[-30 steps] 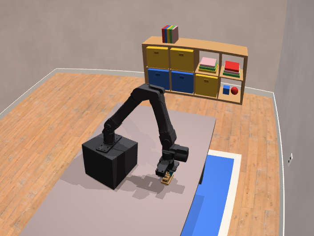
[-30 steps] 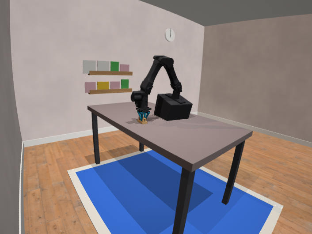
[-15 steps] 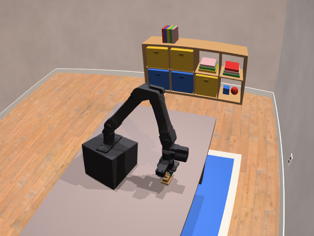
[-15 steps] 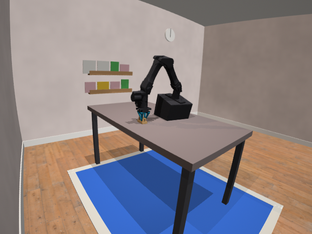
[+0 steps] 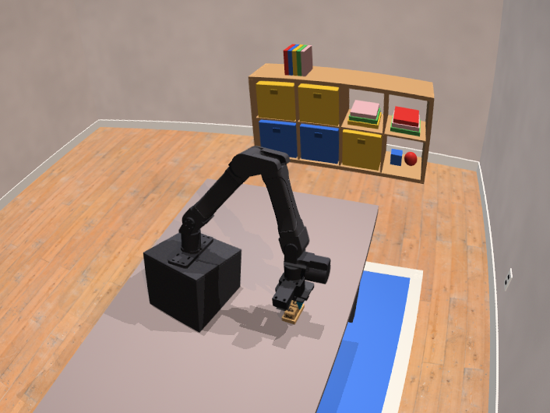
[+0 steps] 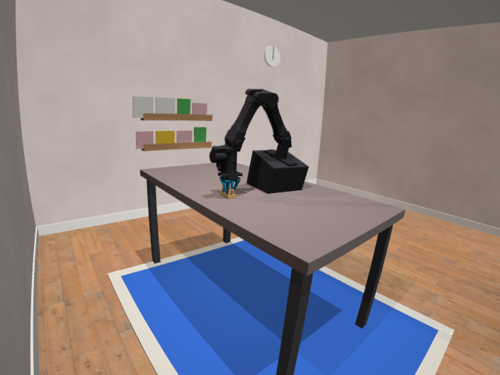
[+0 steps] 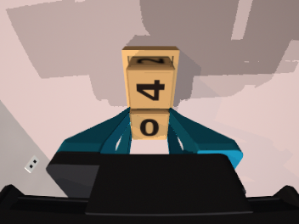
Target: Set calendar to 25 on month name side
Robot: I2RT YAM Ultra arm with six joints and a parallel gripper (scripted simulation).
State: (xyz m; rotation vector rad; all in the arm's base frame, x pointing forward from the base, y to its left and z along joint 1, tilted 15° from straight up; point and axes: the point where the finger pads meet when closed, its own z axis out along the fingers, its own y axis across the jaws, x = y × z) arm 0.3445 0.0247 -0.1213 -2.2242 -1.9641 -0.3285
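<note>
Now: hand 2 cm to the left of the tray and 2 cm above it. Also, from my hand: wooden digit cube: right at my hand.
</note>
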